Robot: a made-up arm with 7 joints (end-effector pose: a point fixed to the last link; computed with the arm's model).
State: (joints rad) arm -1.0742 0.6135 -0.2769 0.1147 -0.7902 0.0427 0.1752
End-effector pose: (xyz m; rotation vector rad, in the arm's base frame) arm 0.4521 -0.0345 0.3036 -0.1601 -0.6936 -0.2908
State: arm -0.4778 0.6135 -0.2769 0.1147 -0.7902 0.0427 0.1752
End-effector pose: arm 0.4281 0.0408 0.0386 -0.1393 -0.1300 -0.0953
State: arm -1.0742 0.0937 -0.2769 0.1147 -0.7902 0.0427 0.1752
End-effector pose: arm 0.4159 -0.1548 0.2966 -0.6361 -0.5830 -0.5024
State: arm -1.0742 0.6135 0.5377 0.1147 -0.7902 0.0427 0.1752
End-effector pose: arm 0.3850 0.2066 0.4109 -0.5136 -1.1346 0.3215
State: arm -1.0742 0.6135 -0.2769 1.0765 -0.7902 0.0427 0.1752
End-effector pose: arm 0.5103 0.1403 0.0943 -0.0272 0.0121 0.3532
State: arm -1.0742 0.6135 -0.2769 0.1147 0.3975 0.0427 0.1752
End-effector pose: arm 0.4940 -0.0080 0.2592 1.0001 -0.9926 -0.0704
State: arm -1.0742 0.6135 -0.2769 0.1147 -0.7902 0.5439 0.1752
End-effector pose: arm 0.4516 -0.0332 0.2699 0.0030 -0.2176 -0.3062
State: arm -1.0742 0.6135 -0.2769 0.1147 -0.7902 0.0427 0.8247
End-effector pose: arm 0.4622 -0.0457 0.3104 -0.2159 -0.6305 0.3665
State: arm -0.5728 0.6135 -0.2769 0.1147 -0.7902 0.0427 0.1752
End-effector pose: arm 0.4429 0.0286 0.0789 -0.1432 -0.2197 -0.1266
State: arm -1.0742 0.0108 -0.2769 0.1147 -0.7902 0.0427 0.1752
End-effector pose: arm 0.4062 -0.1724 0.2997 -0.7119 -0.5623 -0.5351
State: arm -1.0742 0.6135 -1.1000 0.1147 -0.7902 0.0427 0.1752
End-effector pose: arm 0.3681 -0.1705 0.0798 0.2025 -0.1852 -0.8541
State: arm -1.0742 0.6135 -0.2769 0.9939 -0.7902 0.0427 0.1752
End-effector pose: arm 0.5159 0.1247 0.1128 -0.0389 -0.0495 0.2991
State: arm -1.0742 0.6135 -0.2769 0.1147 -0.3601 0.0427 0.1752
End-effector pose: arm 0.4661 -0.0328 0.2825 0.2557 -0.8218 -0.2193
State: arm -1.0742 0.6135 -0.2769 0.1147 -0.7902 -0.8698 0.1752
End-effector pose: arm 0.4181 -0.0184 0.3503 -0.4646 -1.5562 -0.2266
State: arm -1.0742 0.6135 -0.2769 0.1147 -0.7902 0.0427 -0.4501
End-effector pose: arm 0.4507 -0.0190 0.2998 -0.0933 -0.7084 -0.9258
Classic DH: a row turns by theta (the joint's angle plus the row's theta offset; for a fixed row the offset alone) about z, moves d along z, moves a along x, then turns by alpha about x. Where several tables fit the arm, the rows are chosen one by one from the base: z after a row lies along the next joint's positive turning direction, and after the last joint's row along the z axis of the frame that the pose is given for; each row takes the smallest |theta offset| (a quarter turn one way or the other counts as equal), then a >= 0, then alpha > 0; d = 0 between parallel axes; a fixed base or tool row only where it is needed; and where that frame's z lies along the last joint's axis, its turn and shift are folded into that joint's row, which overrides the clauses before.
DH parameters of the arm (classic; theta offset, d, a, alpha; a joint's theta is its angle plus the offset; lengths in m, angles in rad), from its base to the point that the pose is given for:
base (fixed): -0.071 0.2109 -0.0086 -1.3004
joint 1: -1.3111 0.0336 -0.0297 -1.5708
joint 2: 1.2915 0.0544 -0.0119 1.5708
joint 3: 1.5708 -0.1935 0.0441 -1.5708
joint 4: 1.5708 0.0361 0.0382 1.5708
joint 5: 0 0.236 -0.0141 -1.5708
joint 6: -1.5708 -0.0384 0.0816 1.5708
joint 7: 1.5708 -0.0898 -0.0179 -0.2501
tool (fixed): -1.5706 0.0761 0 0

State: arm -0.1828 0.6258 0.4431 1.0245 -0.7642 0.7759 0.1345
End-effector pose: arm 0.1964 0.3252 -0.1548 -0.4636 1.1332 0.9372
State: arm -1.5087 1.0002 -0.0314 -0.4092 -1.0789 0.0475 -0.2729
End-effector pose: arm 0.1805 -0.0131 0.5461 0.1465 -1.5619 -1.0660
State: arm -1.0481 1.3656 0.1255 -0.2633 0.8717 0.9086 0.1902
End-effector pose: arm 0.3152 0.1910 0.5017 1.5857 -0.8019 1.4770
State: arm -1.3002 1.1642 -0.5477 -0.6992 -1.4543 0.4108 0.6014
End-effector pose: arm 0.2229 -0.1193 0.3671 0.0979 -0.4935 -0.6565
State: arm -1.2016 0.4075 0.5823 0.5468 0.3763 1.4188 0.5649
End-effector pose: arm 0.4720 0.1796 0.1797 0.3341 0.7769 1.0345
